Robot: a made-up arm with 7 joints. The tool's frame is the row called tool. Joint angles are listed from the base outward. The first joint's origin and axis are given. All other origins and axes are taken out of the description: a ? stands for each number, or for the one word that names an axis. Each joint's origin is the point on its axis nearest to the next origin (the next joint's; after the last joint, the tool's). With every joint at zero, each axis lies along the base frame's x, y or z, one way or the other. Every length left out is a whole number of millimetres.
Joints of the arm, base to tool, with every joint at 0 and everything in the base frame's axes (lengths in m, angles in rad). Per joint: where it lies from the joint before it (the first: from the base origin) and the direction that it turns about. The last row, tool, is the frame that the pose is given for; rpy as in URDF.
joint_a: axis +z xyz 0 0 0.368
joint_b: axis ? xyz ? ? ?
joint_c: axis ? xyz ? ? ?
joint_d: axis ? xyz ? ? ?
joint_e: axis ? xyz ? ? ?
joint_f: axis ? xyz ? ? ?
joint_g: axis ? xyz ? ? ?
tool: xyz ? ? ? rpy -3.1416 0 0
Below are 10 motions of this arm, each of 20 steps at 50 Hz.
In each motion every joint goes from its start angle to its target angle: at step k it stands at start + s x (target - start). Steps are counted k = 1, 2, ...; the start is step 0. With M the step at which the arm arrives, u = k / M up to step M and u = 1 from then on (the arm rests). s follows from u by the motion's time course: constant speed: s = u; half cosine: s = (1 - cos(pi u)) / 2; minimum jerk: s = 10 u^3 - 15 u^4 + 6 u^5.
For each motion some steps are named. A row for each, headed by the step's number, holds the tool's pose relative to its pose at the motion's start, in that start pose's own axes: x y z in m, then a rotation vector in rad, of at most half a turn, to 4 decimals.
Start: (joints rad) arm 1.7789 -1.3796 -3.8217 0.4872 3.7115 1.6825 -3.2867
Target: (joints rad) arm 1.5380 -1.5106 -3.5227 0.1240 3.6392 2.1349 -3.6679
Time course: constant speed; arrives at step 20
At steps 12, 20:
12: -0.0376 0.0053 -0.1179 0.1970 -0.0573 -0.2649
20: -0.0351 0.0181 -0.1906 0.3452 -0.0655 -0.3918

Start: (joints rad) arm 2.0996 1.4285 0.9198 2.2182 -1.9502 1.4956 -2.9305
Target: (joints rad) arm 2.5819 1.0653 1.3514 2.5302 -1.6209 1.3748 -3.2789
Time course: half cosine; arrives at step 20
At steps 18, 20:
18: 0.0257 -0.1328 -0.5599 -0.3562 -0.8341 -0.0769
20: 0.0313 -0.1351 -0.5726 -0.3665 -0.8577 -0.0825

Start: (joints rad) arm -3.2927 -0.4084 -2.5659 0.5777 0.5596 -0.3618 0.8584
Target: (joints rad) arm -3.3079 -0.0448 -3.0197 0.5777 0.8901 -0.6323 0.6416
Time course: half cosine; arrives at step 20
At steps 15, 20:
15: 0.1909 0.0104 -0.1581 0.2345 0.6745 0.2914
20: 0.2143 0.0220 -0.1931 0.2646 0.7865 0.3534

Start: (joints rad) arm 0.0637 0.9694 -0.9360 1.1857 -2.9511 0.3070 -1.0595
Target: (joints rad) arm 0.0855 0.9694 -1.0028 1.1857 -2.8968 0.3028 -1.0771
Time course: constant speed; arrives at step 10
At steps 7, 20:
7: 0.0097 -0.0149 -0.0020 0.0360 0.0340 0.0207
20: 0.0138 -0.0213 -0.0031 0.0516 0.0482 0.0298

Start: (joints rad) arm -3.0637 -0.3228 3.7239 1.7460 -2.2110 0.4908 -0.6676
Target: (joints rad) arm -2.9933 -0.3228 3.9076 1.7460 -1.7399 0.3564 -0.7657
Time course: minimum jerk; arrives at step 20
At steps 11, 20:
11: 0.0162 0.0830 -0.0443 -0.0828 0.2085 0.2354
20: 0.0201 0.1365 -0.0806 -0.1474 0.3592 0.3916

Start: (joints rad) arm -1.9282 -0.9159 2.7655 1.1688 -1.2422 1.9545 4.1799
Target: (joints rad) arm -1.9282 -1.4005 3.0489 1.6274 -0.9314 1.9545 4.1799
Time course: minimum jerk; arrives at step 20
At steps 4, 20:
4: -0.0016 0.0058 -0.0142 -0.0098 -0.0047 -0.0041
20: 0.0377 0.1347 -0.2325 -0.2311 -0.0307 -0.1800

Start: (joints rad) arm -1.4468 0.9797 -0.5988 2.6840 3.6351 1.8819 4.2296
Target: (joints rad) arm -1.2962 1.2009 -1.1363 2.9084 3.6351 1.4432 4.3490
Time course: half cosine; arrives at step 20
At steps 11, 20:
11: -0.0901 -0.0484 -0.0470 -0.0476 -0.3380 0.1902
20: -0.1602 -0.1082 -0.0922 -0.0743 -0.5944 0.3230

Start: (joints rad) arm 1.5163 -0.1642 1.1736 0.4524 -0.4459 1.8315 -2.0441
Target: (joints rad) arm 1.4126 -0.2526 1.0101 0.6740 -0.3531 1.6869 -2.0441
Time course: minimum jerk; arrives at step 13
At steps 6, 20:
6: -0.0322 -0.0249 -0.0219 -0.1731 0.0756 0.0917
20: -0.0775 -0.0712 -0.0426 -0.3965 0.1568 0.2393

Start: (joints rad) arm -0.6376 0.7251 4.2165 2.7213 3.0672 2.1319 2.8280
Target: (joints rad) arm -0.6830 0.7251 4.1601 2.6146 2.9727 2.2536 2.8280
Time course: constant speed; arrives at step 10
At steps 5, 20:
5: 0.0133 -0.0070 -0.0297 0.0774 0.0181 0.0456
20: 0.0280 -0.0114 -0.0593 0.1510 0.0344 0.0964

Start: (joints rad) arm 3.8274 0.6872 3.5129 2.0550 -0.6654 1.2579 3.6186
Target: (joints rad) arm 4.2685 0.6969 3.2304 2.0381 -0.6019 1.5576 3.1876
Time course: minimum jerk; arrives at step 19
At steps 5, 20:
5: 0.0008 -0.0182 0.0056 -0.0152 0.0429 -0.0275
20: 0.0253 -0.1318 0.0784 -0.2269 0.3655 -0.2802

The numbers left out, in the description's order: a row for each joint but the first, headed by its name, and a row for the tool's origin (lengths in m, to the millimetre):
joint_b: axis +y, xyz 0 0 0
joint_c: axis +z, xyz 0 0 0.372
joint_d: axis -y, xyz 0.06 0 0
joint_e: axis -z, xyz 0.086 0 -0.379
joint_f: axis +y, xyz 0 0 0
joint_g: axis -z, xyz 0.071 0 -0.09
tool: xyz 0 0 0

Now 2 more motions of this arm.
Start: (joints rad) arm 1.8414 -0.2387 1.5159 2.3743 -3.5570 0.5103 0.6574
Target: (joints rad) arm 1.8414 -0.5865 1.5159 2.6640 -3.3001 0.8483 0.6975
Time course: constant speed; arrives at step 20
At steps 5, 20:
5: -0.0233 0.0800 0.0269 -0.1292 -0.1278 0.0316
20: -0.0851 0.3389 0.0417 -0.5342 -0.4818 0.1957

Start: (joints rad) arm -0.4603 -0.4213 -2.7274 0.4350 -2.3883 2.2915 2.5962
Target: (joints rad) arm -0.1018 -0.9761 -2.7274 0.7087 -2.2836 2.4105 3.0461
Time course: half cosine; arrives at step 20
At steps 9, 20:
9: -0.0148 -0.0677 -0.0642 0.1028 -0.0611 0.2060
20: -0.0360 -0.1318 -0.1853 0.2381 -0.1517 0.4442

